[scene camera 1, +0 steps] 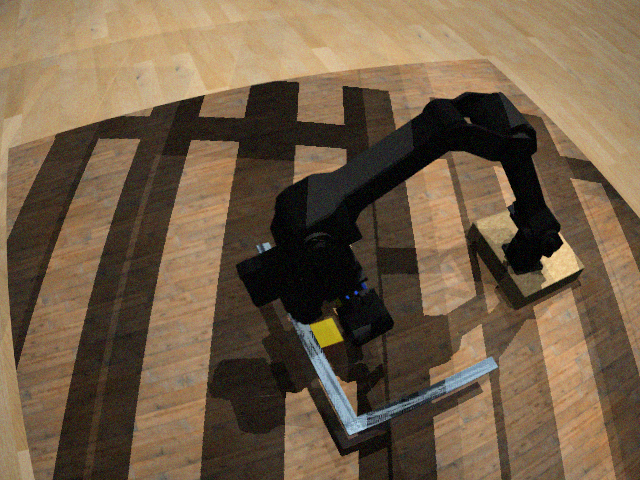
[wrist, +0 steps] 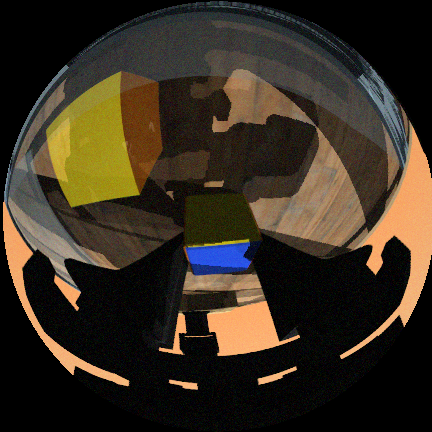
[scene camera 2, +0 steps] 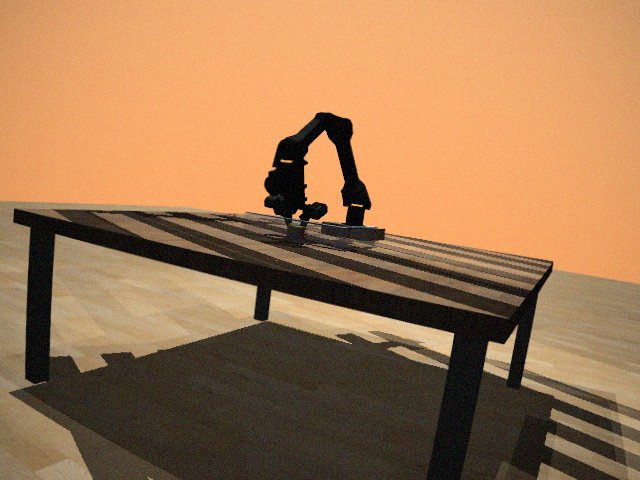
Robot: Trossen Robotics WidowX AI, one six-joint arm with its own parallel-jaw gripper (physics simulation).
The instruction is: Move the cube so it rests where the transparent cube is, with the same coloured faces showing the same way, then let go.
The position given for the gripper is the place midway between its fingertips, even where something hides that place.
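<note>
A cube [wrist: 220,234] still rests on the table; a grey L-shaped rail [wrist: 245,48] is also present. The cube is in the grip of the gripper [scene camera 1: 355,297], which the wrist view [wrist: 218,236] and scene camera 2 [scene camera 2: 296,231] show too.
</note>
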